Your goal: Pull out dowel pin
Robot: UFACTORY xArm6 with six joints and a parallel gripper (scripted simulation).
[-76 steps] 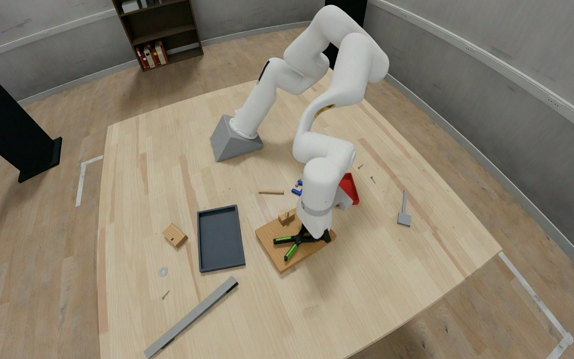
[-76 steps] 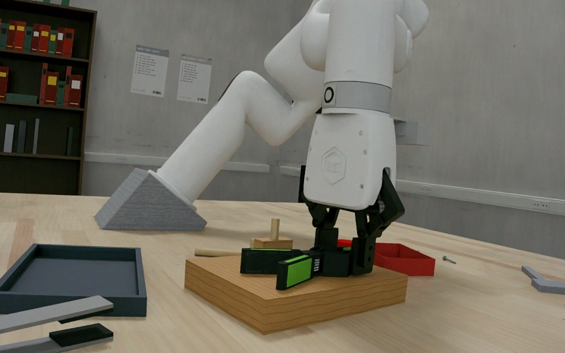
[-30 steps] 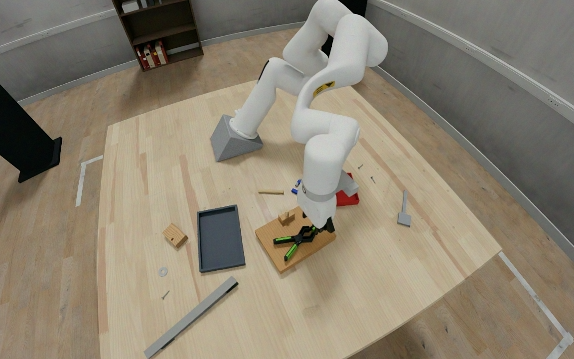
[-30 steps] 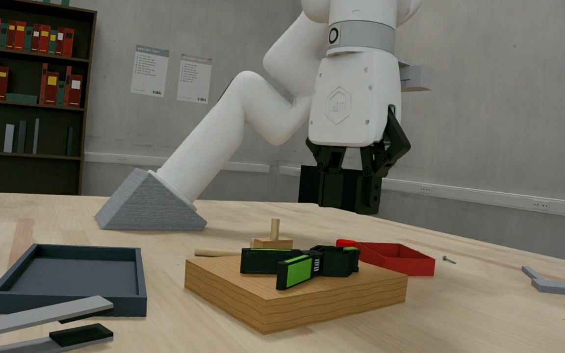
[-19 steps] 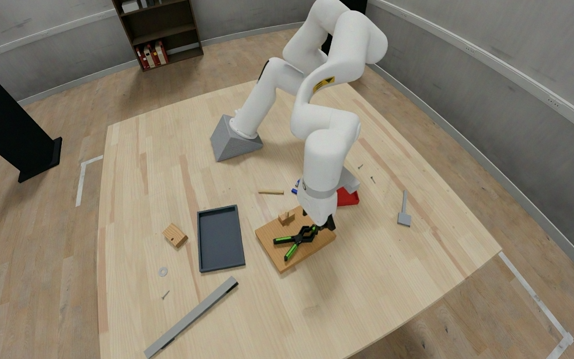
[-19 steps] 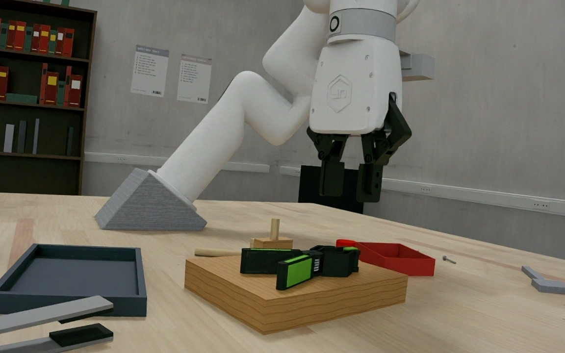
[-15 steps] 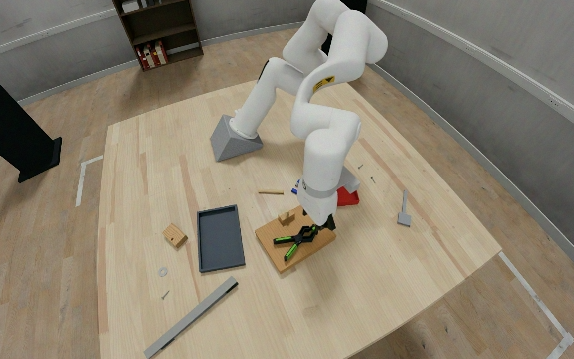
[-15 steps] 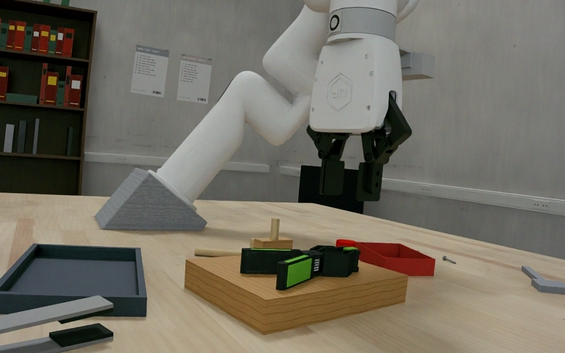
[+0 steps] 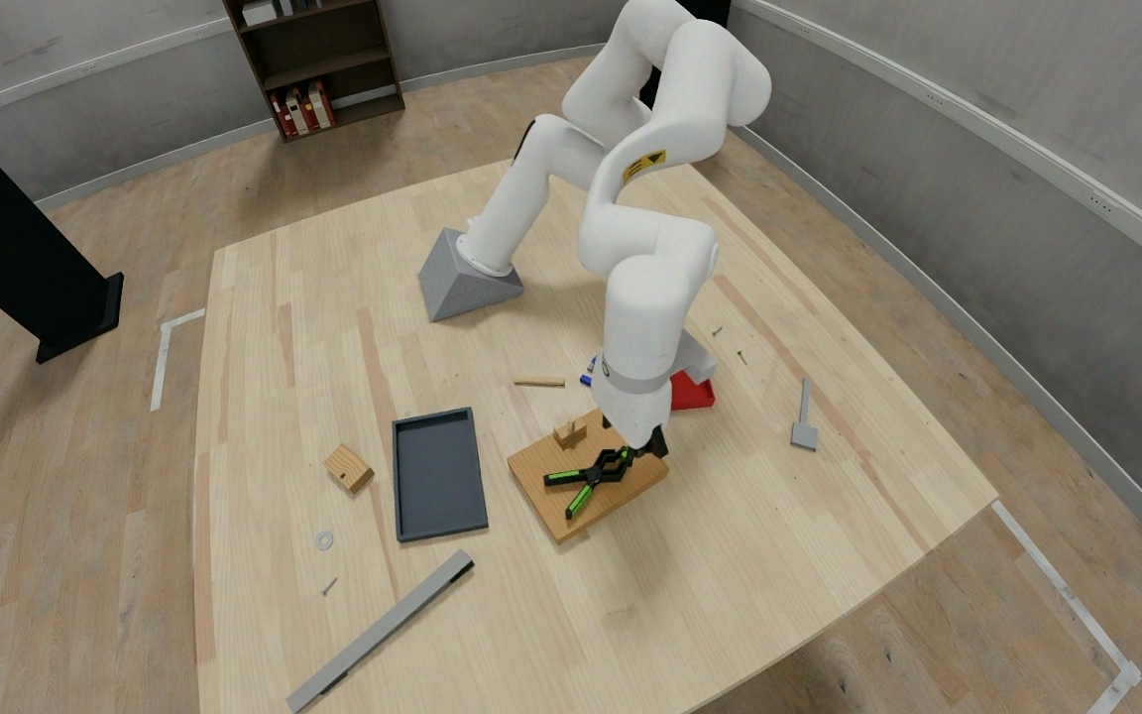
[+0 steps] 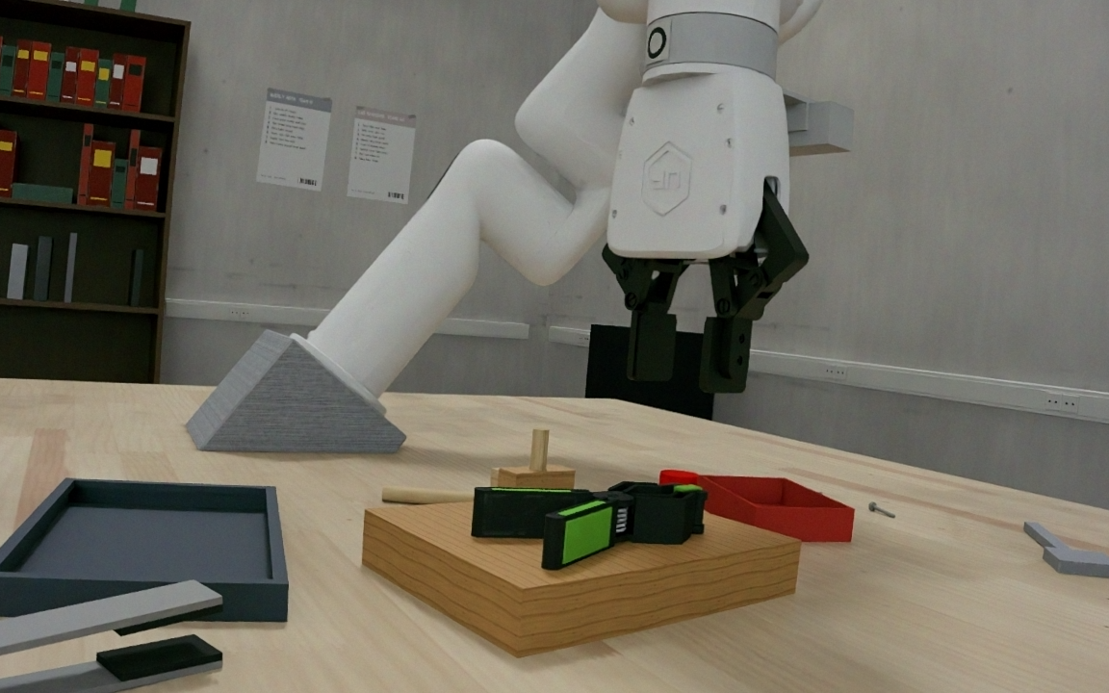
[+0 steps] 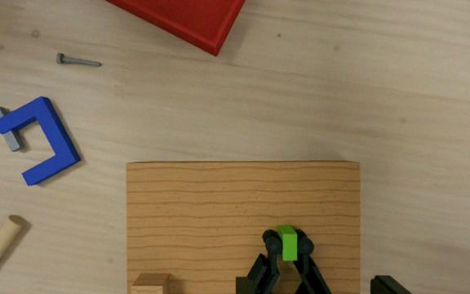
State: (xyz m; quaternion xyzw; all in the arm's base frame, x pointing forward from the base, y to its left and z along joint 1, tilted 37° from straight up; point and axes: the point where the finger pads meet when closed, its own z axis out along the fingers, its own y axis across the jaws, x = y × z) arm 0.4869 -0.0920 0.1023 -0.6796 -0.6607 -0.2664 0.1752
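Now: hand 11 cm above the bench board, 4 cm to the left of it and 3 cm past it. From my hand the other things lie so: dowel pin: 8 cm below, 8 cm behind, 4 cm to the right; blue l-shaped piece: 17 cm behind, 13 cm below, 7 cm to the left; small wooden block: 9 cm below, 8 cm behind, 4 cm to the right.
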